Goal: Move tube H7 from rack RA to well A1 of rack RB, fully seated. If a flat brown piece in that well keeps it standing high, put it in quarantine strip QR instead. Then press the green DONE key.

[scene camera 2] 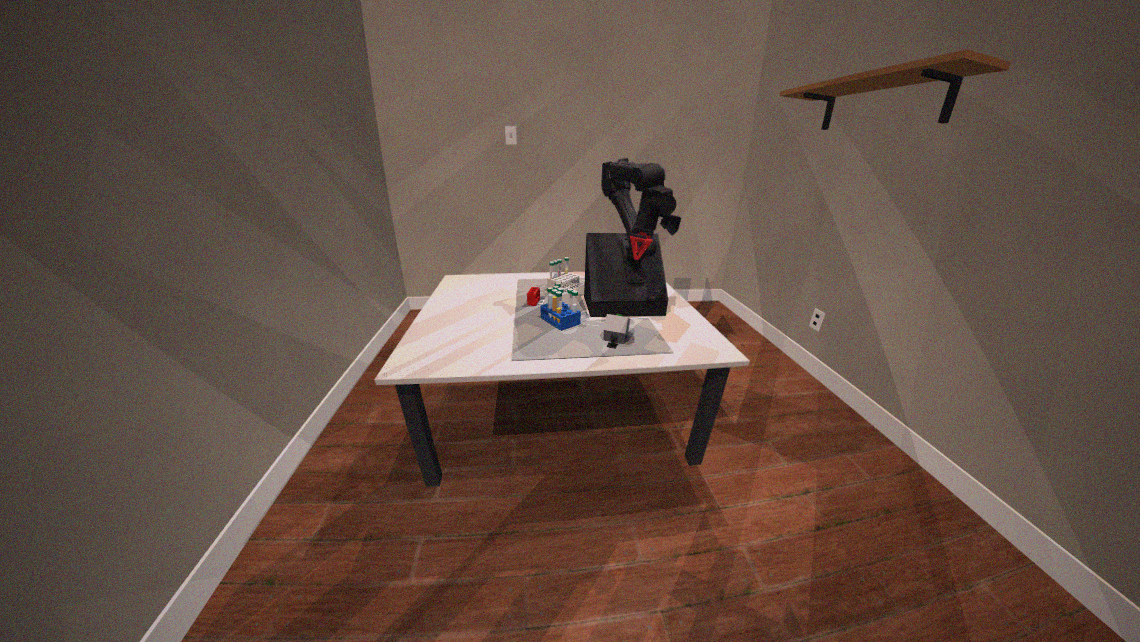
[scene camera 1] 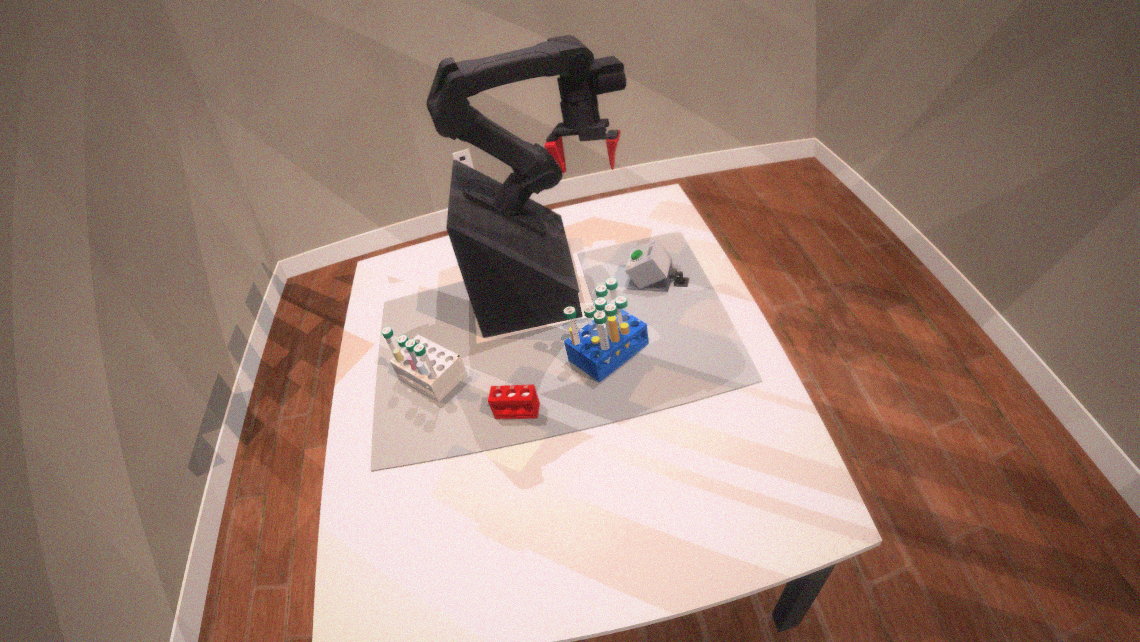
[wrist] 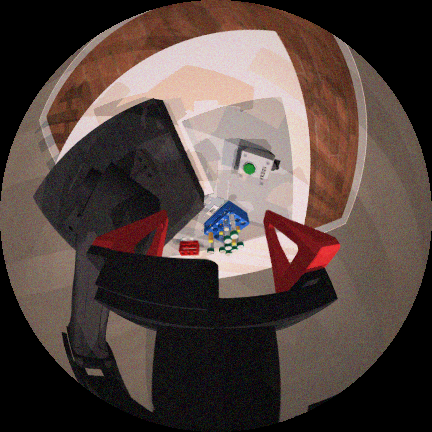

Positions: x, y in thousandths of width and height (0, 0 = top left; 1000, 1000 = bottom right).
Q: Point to a grey device with green button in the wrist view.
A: At 587, 381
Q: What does the gripper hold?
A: Nothing.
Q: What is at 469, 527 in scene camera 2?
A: A grey mat.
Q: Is the gripper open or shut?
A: Open.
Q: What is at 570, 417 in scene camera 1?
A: A grey device with green button.
